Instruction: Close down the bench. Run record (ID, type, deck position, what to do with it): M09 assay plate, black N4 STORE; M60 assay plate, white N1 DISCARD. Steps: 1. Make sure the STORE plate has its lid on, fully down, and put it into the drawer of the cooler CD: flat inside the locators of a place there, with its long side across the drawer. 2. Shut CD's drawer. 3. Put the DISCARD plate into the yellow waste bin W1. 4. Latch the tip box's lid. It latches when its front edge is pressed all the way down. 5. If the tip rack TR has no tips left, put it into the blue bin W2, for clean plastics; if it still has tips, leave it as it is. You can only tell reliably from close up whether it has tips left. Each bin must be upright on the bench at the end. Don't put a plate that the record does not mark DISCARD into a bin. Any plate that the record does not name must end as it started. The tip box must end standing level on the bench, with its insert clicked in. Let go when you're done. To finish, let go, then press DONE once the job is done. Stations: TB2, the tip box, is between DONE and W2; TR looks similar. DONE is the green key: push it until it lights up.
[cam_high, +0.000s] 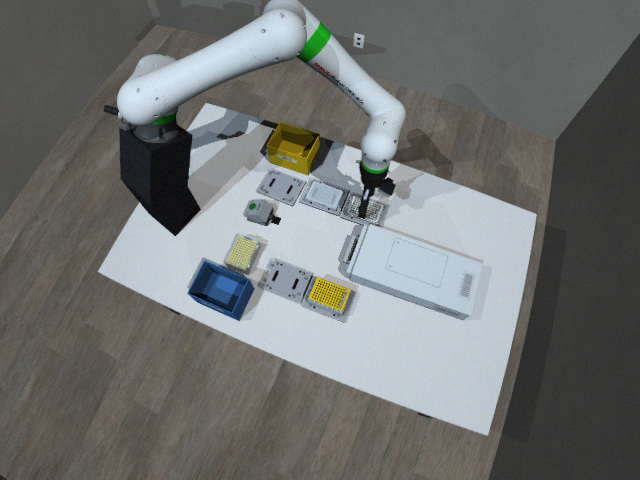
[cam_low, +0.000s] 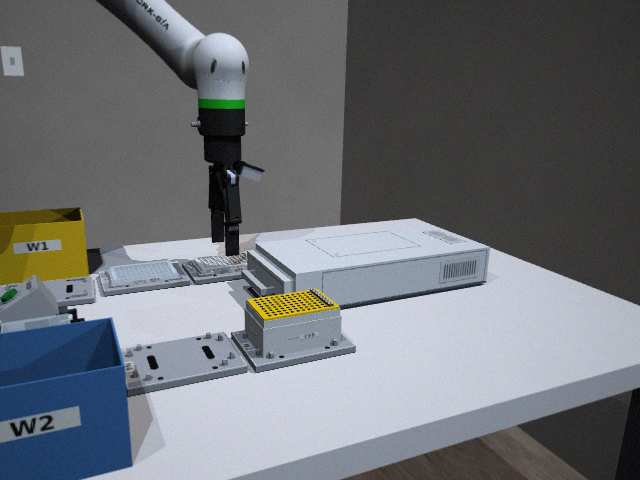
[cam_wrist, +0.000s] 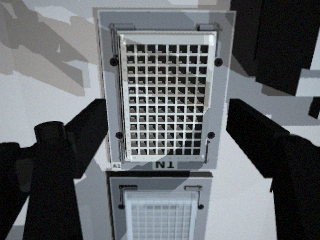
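Now: hand 6 cm above the white plate. Round my hand: cooler drawer: 13 cm ahead, 20 cm to the right, 4 cm below; cooler CD: 19 cm ahead, 20 cm to the right, 3 cm below; black plate: 10 cm ahead, 19 cm to the right, 5 cm below.
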